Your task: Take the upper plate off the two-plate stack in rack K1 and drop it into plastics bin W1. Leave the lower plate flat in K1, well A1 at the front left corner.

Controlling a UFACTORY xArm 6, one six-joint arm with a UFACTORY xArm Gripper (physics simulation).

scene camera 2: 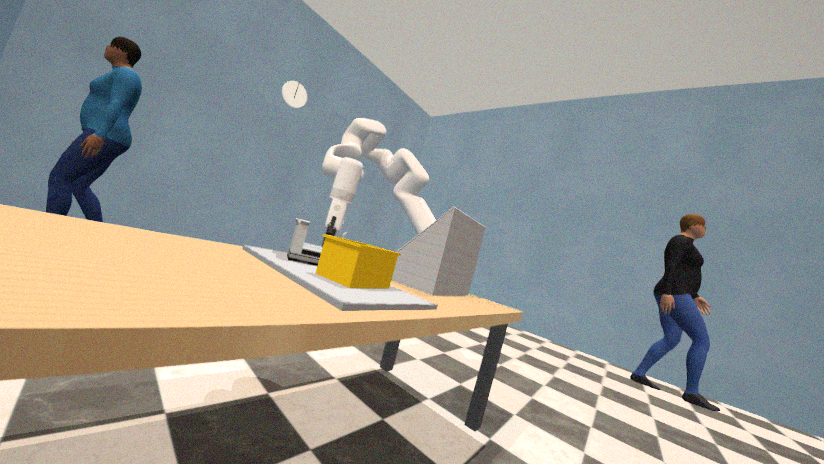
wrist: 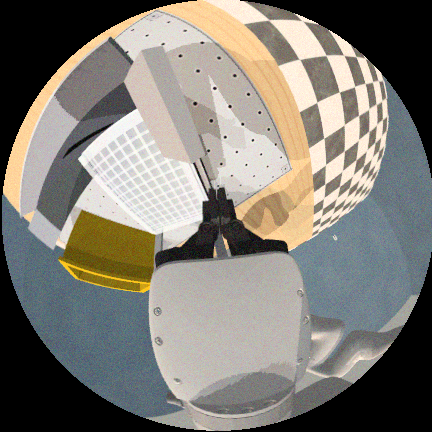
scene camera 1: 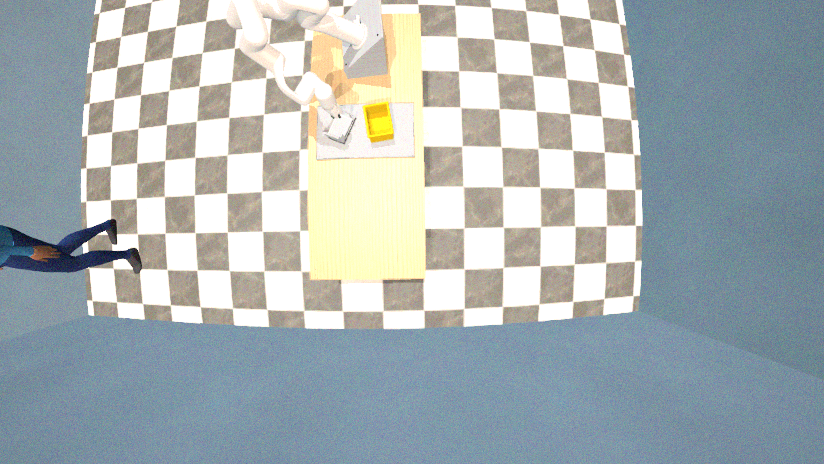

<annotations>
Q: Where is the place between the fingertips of my gripper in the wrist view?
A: At 215,197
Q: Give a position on a white gridded plate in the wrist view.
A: At 160,193
</annotations>
